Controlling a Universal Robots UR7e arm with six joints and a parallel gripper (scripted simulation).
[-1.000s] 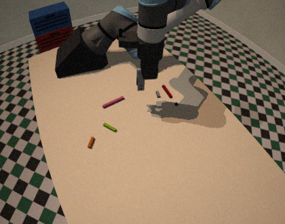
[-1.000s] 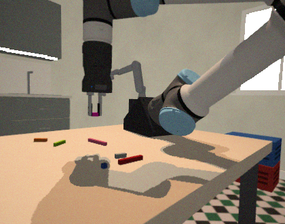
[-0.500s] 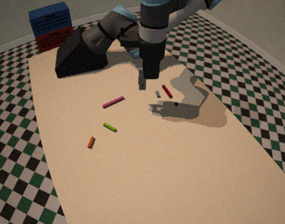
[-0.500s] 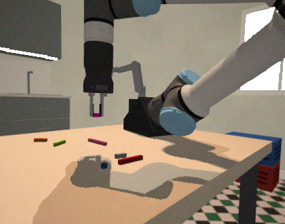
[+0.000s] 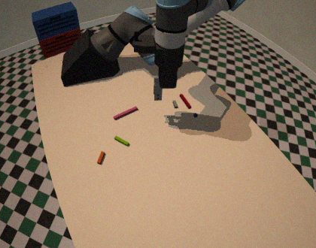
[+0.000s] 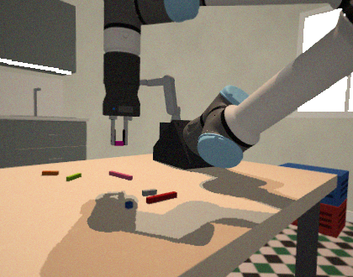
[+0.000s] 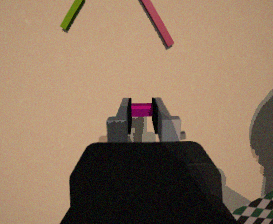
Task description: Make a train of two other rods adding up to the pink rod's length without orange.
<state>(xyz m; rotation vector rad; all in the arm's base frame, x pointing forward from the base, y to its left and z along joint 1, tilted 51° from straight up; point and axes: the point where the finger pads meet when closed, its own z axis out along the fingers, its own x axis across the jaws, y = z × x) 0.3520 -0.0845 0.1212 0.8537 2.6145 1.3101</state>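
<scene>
The red rod is 13 cm to the left of my hand, 11 cm below it and 1 cm behind it. From my hand the other things lie so: magenta rod (1 cm below); grey rod (11 cm below, 9 cm to the left, 2 cm behind); pink rod (11 cm below, 8 cm to the right, 7 cm behind).
</scene>
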